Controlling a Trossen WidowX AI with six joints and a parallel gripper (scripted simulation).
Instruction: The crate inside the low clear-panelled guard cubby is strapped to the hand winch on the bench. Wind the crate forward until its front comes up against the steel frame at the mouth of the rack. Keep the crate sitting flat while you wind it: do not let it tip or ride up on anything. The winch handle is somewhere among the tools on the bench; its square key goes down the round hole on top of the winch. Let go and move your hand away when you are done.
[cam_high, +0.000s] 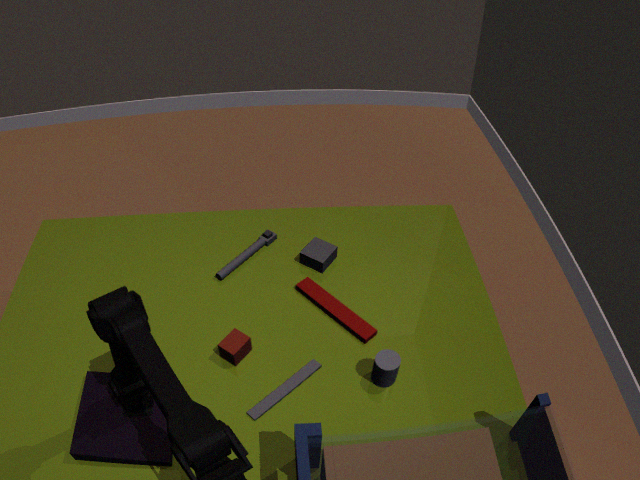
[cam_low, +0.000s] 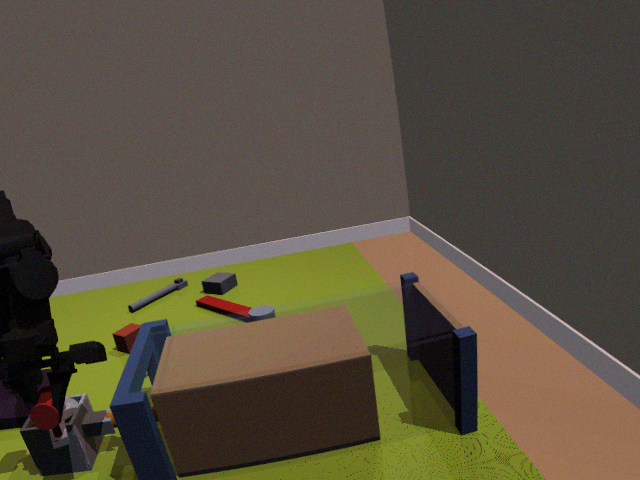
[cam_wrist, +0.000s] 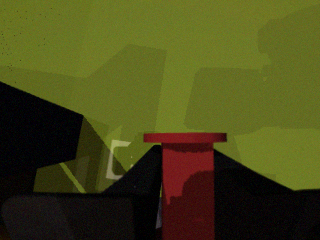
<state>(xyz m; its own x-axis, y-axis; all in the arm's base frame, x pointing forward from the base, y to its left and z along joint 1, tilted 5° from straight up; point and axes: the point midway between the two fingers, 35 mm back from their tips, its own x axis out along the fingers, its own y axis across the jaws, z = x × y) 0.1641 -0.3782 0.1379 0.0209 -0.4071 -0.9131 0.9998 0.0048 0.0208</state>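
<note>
My gripper tip is 20 mm to the right of the red crank grip. Round my gripper tip: winch handle (10 mm behind, 50 mm to the left, 30 mm below); then blue steel frame (130 mm ahead, 90 mm to the left, 30 mm below); then grey winch (50 mm behind, 110 mm to the left, 100 mm below).
</note>
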